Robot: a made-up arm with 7 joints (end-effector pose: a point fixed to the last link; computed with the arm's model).
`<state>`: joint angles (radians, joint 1 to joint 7).
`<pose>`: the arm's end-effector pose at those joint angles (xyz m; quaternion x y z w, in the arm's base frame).
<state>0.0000 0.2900 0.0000 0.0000 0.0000 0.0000 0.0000</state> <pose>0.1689 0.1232 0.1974 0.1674 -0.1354 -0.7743 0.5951</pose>
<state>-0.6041 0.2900 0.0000 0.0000 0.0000 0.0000 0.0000</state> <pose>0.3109 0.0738 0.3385 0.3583 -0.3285 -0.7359 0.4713</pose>
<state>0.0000 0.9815 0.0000 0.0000 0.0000 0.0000 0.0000</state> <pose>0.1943 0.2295 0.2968 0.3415 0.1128 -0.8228 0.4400</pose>
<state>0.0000 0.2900 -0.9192 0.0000 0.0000 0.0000 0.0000</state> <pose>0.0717 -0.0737 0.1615 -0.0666 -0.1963 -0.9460 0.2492</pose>
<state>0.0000 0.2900 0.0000 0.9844 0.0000 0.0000 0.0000</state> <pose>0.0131 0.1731 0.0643 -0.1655 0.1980 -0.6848 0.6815</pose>
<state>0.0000 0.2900 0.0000 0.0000 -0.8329 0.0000 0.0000</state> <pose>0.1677 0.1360 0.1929 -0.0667 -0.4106 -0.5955 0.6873</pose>
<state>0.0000 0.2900 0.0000 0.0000 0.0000 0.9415 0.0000</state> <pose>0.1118 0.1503 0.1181 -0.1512 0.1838 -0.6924 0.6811</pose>
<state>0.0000 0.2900 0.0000 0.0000 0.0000 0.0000 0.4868</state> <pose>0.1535 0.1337 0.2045 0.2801 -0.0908 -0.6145 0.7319</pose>
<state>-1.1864 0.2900 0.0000 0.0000 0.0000 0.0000 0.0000</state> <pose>0.3442 0.0191 0.5269 0.5119 -0.4866 -0.6358 0.3114</pose>
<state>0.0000 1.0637 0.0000 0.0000 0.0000 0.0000 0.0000</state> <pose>0.1983 0.2368 0.3127 0.3599 0.1419 -0.8221 0.4176</pose>
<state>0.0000 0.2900 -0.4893 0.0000 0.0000 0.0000 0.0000</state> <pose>0.1395 0.0086 0.1696 0.0441 -0.1723 -0.8889 0.4222</pose>
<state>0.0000 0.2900 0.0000 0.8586 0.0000 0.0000 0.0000</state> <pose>0.0397 0.1690 0.0720 -0.1235 0.1563 -0.7062 0.6795</pose>
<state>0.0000 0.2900 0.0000 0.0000 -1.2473 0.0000 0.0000</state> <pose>0.1663 0.1399 0.1874 -0.1814 -0.5238 -0.4659 0.6897</pose>
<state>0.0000 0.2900 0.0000 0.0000 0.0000 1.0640 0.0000</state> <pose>0.0995 0.1528 0.1127 -0.1917 0.2239 -0.6699 0.6815</pose>
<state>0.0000 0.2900 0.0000 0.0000 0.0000 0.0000 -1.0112</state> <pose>0.1753 0.0858 0.1842 -0.0901 -0.2002 -0.9526 0.2104</pose>
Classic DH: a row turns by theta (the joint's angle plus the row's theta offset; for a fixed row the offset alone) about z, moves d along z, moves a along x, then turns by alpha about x. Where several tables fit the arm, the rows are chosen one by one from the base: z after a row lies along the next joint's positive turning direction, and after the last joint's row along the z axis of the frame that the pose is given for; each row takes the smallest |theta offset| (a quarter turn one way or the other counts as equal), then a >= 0, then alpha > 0; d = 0 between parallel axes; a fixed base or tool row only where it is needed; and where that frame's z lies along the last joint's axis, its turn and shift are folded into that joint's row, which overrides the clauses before.
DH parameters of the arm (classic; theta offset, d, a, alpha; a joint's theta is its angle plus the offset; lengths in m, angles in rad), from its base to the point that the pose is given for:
base (fixed): -0.071 0.4777 -0.0028 -1.3004
joint 1: -1.3111 0.0241 -0.0383 -1.5708
joint 2: 1.2915 -0.0145 -0.012 1.5708
joint 3: 1.5708 -0.1935 0.0282 -1.5708
joint 4: 1.5708 0.013 0.0391 1.5708
joint 5: 0 0.1109 -0.004 -1.5708
joint 6: -1.5708 -0.0245 0.0806 1.5708
joint 7: 1.2193 0.0332 0.0369 -0.7382
tool (fixed): -2.9477 -0.0281 0 0

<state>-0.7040 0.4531 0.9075 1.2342 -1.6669 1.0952 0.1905</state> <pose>0.2444 0.1603 0.1843 -0.6104 -0.5846 -0.0899 0.5268</pose>
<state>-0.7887 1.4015 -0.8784 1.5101 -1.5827 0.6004 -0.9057</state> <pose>0.1340 0.4171 0.3560 -0.1502 -0.2201 -0.5125 0.8163</pose>
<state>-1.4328 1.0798 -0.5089 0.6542 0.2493 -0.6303 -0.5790</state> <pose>0.3608 0.1126 0.5399 0.5949 0.1525 -0.7891 0.0072</pose>
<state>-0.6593 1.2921 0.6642 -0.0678 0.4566 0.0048 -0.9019</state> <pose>0.2127 0.2490 0.6150 0.5962 0.2951 -0.6661 0.3372</pose>
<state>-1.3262 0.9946 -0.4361 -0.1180 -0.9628 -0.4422 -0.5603</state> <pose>0.2684 0.0456 0.6129 -0.4161 0.4920 0.7470 0.1636</pose>
